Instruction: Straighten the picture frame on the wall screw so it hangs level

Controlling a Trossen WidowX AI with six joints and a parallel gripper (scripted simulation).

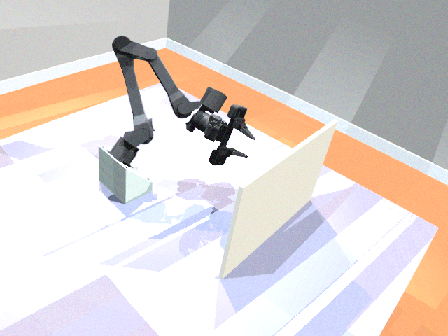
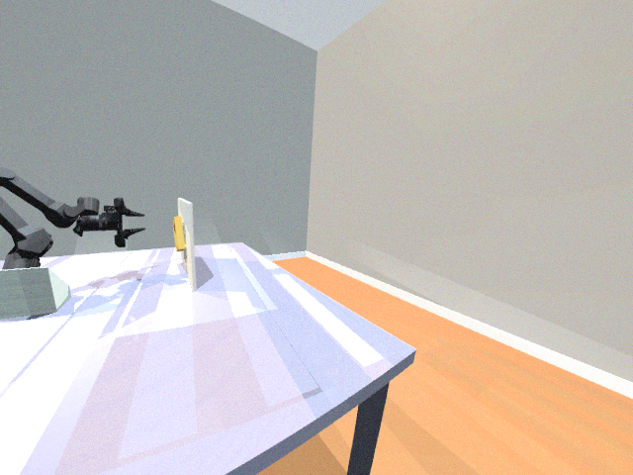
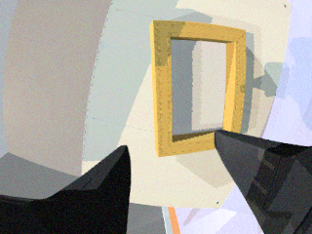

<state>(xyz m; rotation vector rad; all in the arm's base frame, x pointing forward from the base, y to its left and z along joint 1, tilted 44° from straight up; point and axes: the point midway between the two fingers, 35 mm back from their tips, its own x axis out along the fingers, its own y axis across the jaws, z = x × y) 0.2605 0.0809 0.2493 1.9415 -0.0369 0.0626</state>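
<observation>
The picture frame is 130 mm ahead of my gripper tip, 20 mm to the right of it and 60 mm below it. Round my gripper tip: cream wall panel (140 mm ahead, 20 mm to the right, 60 mm below).
</observation>
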